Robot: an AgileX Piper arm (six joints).
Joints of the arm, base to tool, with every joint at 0 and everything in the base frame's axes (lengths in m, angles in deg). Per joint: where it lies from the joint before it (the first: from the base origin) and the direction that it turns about. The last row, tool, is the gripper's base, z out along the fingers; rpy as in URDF.
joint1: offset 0 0 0.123 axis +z
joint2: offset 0 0 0 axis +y
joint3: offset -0.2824 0 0.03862 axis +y
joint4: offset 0.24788 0 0.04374 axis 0.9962 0 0.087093
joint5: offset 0 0 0 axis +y
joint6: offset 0.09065 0 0.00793 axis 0.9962 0 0.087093
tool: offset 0 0 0 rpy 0 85.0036 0
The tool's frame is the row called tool.
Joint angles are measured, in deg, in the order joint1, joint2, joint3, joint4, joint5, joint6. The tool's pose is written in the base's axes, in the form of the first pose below.
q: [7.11, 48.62, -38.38, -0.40, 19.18, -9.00]
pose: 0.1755, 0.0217, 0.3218, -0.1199, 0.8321, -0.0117, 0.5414
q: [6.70, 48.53, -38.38, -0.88, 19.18, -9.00]
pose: 0.1754, 0.0201, 0.3221, -0.1194, 0.8317, -0.0169, 0.5419
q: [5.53, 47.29, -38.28, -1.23, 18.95, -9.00]
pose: 0.1715, 0.0160, 0.3256, -0.1119, 0.8261, -0.0252, 0.5517
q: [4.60, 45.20, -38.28, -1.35, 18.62, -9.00]
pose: 0.1645, 0.0125, 0.3322, -0.1043, 0.8152, -0.0313, 0.5689
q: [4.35, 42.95, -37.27, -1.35, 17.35, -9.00]
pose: 0.1567, 0.0113, 0.3345, -0.1010, 0.8028, -0.0333, 0.5866
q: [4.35, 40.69, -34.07, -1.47, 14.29, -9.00]
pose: 0.1494, 0.0108, 0.3263, -0.1007, 0.7918, -0.0344, 0.6015
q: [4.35, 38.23, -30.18, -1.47, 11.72, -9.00]
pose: 0.1412, 0.0103, 0.3135, -0.1004, 0.7857, -0.0345, 0.6094
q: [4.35, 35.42, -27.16, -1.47, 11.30, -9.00]
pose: 0.1316, 0.0095, 0.3029, -0.1003, 0.7846, -0.0345, 0.6108
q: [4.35, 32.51, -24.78, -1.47, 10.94, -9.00]
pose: 0.1222, 0.0089, 0.2958, -0.0997, 0.7799, -0.0348, 0.6170
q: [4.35, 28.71, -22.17, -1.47, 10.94, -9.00]
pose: 0.1107, 0.0080, 0.2881, -0.0989, 0.7735, -0.0352, 0.6251
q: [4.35, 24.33, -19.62, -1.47, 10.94, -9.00]
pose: 0.0984, 0.0070, 0.2810, -0.0975, 0.7635, -0.0358, 0.6374
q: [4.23, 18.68, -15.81, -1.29, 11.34, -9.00]
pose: 0.0842, 0.0058, 0.2667, -0.0947, 0.7557, -0.0358, 0.6471
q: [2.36, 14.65, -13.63, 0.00, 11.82, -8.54]
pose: 0.0752, 0.0031, 0.2587, -0.0716, 0.7504, -0.0354, 0.6561
